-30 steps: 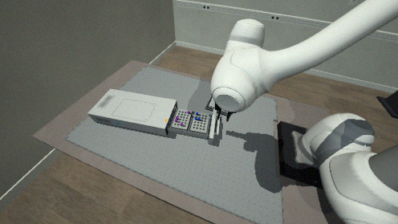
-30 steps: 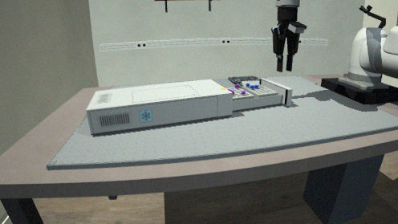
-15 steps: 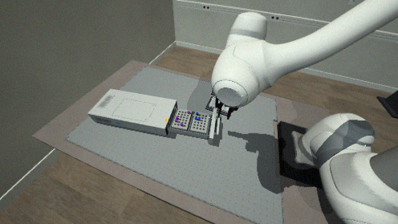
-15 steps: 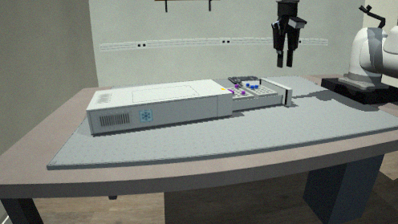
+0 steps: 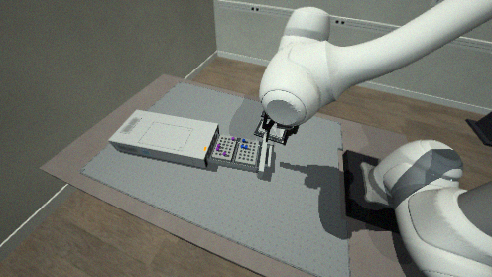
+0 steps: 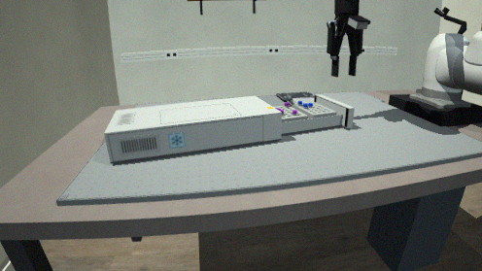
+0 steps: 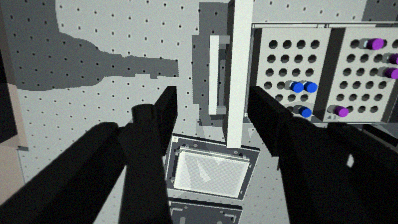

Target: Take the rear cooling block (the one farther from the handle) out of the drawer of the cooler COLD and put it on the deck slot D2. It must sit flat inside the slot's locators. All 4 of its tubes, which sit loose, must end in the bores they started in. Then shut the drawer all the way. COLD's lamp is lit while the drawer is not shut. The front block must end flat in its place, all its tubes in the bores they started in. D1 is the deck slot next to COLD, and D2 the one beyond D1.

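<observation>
Right now the cooling block is 21 cm ahead of my hand, 15 cm below it and 3 cm to the left of it. Round my hand: blue tube 14 cm below, 12 cm ahead, 1 cm to the left; drawer 14 cm below, 14 cm ahead, 2 cm to the left; white well plate 18 cm to the right, 16 cm below, 4 cm ahead.
</observation>
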